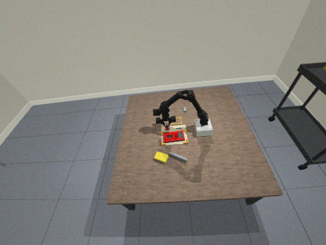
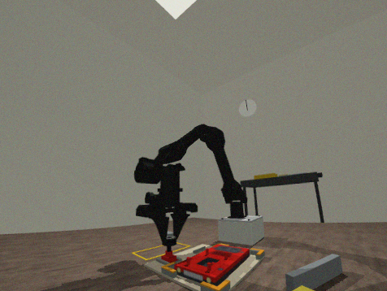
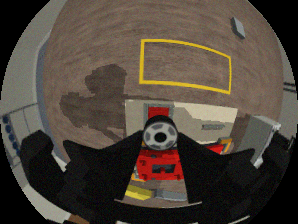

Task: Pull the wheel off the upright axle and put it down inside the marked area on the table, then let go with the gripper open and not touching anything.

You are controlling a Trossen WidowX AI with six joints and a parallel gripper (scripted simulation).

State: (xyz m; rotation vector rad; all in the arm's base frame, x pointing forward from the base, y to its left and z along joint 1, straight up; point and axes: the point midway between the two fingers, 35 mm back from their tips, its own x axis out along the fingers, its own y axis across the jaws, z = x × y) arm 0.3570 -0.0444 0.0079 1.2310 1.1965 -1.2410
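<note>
My gripper tip is 2 cm above the upright axle. Also, from my gripper tip: yellow block: 7 cm ahead, 32 cm to the left, 4 cm below; grey block: 22 cm behind, 25 cm to the right, 5 cm below; black wheel: right at my gripper tip.
</note>
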